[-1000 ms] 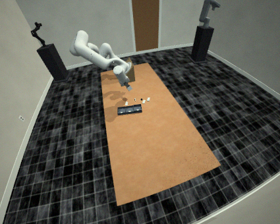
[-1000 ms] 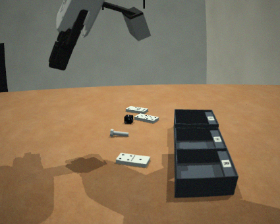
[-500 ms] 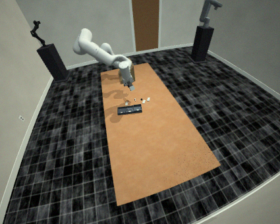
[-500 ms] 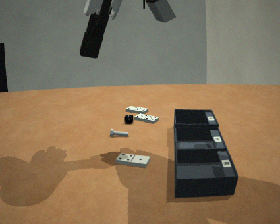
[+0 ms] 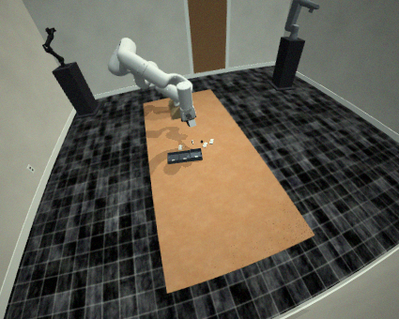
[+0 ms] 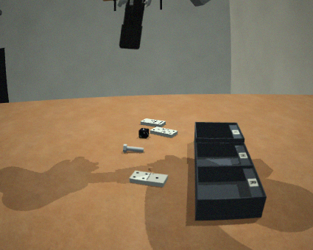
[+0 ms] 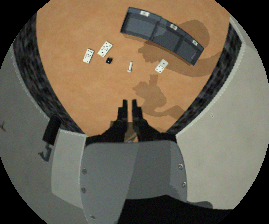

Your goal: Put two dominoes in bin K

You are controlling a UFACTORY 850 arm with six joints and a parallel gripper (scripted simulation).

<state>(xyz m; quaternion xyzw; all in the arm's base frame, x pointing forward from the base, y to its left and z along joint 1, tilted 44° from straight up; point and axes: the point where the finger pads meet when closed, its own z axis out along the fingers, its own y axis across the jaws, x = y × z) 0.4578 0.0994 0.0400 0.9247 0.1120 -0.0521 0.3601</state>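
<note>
My gripper is now 150 mm short of the bin row, 70 mm to the left of it and 180 mm above it. Also, from my hand: black die (10 mm ahead, 80 mm to the left, 190 mm below); grey bolt (10 mm behind, 200 mm below); white domino (30 mm ahead, 100 mm to the right, 200 mm below).
</note>
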